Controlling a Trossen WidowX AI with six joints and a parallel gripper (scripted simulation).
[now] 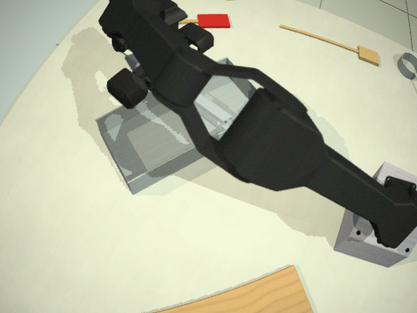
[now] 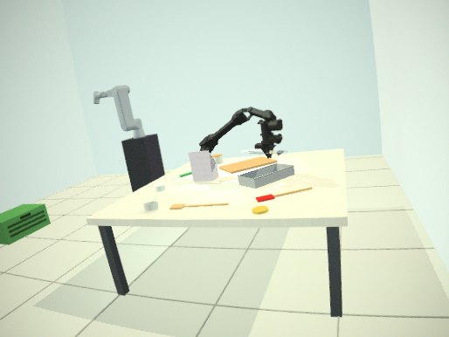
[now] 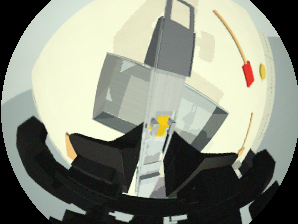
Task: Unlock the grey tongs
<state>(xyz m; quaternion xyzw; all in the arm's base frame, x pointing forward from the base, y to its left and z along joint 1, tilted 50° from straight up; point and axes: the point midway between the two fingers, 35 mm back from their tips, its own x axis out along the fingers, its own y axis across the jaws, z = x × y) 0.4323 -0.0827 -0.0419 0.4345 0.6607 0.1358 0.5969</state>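
The grey roasting tin lies 90 mm below my gripper tip, 30 mm behind it and 10 mm to the right of it. Also, from my gripper tip: red spatula (320 mm to the right, 120 mm below, 80 mm ahead); wooden board (400 mm to the left, 240 mm behind, 110 mm below); yellow lock piece (40 mm above, 20 mm ahead, 10 mm to the right).
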